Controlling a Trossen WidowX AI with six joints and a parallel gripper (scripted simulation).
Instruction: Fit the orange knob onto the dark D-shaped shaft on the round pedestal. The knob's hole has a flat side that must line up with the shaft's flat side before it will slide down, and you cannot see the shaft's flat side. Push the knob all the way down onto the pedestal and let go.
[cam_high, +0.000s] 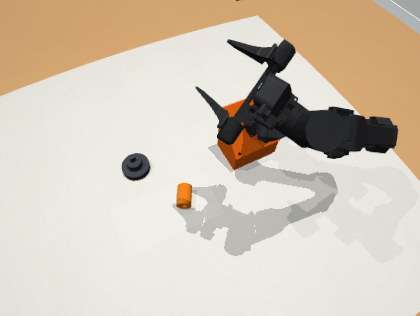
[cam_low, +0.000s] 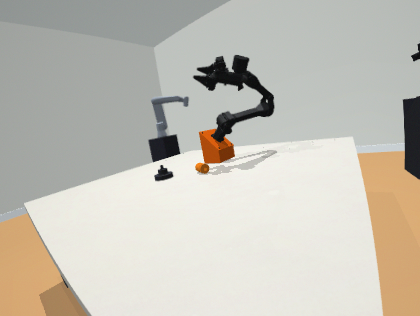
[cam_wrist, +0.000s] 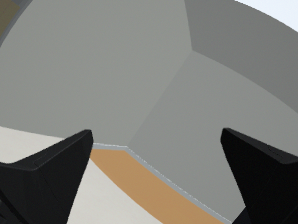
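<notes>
Right now the orange knob is 42 cm below my gripper tip and 8 cm ahead of it. From my gripper tip the other things lie so: round pedestal (41 cm below, 17 cm to the right, 15 cm ahead).
</notes>
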